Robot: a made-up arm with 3 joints. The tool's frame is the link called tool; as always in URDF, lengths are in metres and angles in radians. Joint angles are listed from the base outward. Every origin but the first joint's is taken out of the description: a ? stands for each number. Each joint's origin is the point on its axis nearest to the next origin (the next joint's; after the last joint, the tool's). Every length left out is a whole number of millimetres.
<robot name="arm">
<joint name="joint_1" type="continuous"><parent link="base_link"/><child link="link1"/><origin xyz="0.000 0.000 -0.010" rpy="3.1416 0.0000 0.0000"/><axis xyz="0 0 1"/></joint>
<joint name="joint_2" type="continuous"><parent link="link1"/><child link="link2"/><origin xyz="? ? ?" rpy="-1.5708 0.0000 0.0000"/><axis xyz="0 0 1"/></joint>
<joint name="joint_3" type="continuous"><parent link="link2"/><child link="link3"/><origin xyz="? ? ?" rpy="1.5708 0.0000 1.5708"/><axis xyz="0 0 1"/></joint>
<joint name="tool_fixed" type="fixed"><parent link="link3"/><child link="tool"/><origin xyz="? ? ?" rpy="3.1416 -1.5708 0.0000"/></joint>
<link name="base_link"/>
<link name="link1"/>
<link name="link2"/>
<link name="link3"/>
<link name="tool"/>
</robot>
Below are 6 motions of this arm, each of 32 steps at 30 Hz.
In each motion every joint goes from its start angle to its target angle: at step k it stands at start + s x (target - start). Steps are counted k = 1, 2, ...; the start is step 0. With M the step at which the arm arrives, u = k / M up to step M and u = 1 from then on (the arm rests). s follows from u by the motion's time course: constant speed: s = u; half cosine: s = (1 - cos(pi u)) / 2; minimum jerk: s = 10 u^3 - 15 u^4 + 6 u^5.
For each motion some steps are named. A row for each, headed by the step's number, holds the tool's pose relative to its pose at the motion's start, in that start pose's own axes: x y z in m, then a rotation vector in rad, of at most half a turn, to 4 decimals.
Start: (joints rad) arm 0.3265 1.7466 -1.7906
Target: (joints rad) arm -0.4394 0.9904 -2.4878
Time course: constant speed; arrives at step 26
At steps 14, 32:
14: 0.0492 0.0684 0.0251 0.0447 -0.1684 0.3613
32: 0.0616 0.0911 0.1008 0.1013 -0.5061 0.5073

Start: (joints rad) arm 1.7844 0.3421 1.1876
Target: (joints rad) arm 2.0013 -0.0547 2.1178
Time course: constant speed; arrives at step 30
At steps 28, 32:
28: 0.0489 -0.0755 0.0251 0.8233 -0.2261 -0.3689
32: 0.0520 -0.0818 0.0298 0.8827 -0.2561 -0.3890

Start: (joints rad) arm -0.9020 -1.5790 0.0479
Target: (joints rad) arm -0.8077 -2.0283 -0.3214
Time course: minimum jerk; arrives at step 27
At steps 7, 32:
7: 0.0010 -0.0046 -0.0119 -0.0312 0.0510 -0.0010
32: -0.0096 -0.0287 -0.1028 -0.2705 0.4430 0.0832

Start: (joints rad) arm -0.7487 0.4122 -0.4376
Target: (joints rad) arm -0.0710 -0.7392 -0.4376
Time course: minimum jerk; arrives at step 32
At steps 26, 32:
26: -0.1341 -0.0811 -0.3348 0.0914 1.2403 -0.1604
32: -0.1502 -0.0822 -0.3442 0.1164 1.3000 -0.1710

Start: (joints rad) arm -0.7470 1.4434 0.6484
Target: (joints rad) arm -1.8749 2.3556 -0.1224
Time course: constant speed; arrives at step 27
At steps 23, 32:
23: -0.1051 -0.0061 0.2908 0.3246 -0.7323 -0.0155
32: -0.1359 -0.0520 0.3177 0.3808 -0.8387 -0.1449

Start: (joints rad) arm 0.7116 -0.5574 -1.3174
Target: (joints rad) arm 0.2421 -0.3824 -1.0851
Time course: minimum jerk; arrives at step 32
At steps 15, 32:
15: -0.0252 0.0157 0.0753 -0.0006 -0.1948 -0.0194
32: -0.0762 0.0459 0.1597 0.0155 -0.4520 -0.0088

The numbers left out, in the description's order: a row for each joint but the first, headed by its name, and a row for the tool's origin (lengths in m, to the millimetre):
joint_2: 0.084 -0.130 0.000
joint_3: 0.284 0.098 0.000
tool: -0.070 0.036 0.000

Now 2 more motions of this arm.
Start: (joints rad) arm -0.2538 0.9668 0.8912
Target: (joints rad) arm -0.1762 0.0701 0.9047
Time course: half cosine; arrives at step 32
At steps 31, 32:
31: -0.0791 -0.2045 -0.1295 -0.0272 0.5028 -0.7425
32: -0.0795 -0.2049 -0.1297 -0.0272 0.5040 -0.7443

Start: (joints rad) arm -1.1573 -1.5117 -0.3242
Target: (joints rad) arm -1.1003 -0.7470 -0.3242
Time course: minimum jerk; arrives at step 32
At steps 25, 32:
25: -0.0962 -0.0724 0.1633 0.0494 -0.6646 -0.2462
32: -0.1087 -0.0775 0.1726 0.0528 -0.7167 -0.2672

